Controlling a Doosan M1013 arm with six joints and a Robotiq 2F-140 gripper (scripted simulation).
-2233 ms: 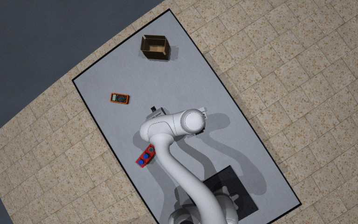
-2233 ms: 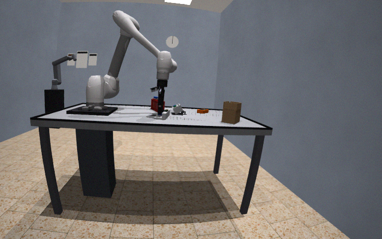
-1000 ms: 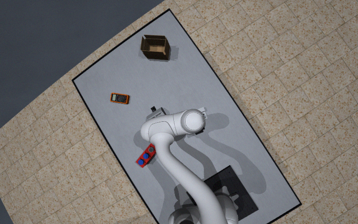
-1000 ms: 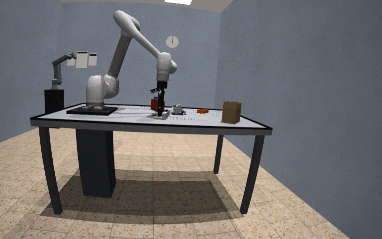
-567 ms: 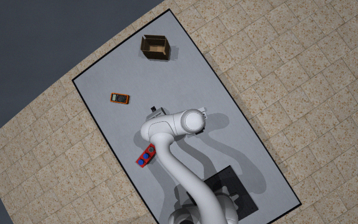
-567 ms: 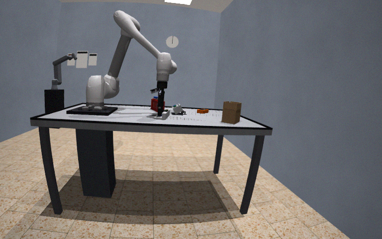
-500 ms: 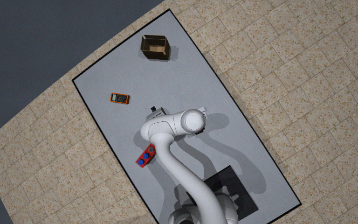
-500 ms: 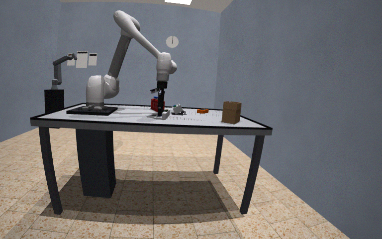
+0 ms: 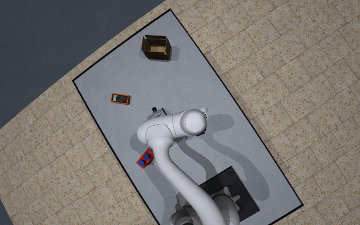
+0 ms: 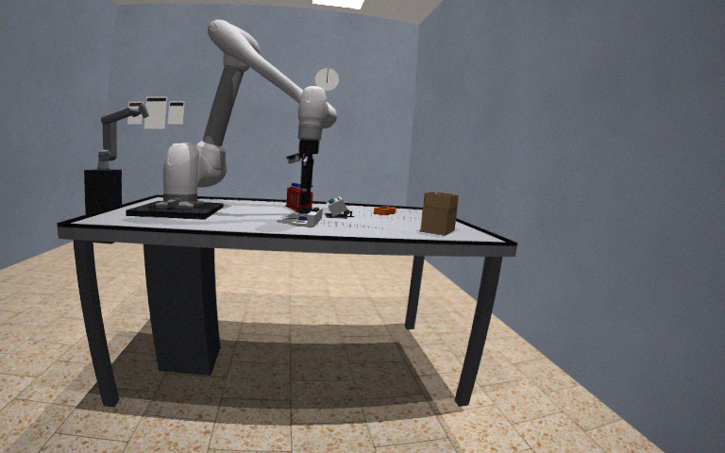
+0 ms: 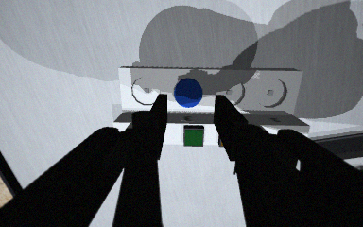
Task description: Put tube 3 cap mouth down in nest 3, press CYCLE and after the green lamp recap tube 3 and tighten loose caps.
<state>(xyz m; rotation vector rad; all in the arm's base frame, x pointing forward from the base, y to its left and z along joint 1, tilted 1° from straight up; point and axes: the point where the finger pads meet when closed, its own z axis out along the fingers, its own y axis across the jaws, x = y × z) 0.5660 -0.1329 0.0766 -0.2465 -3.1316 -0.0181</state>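
Right now the blue cycle key is 11 cm ahead of my hand, 23 cm to the left of it and 3 cm below it. Also, from my hand: key housing 13 cm ahead, 21 cm to the left, 5 cm below; green ready key 11 cm ahead, 19 cm to the left, 3 cm below; blue cap 9 cm below.
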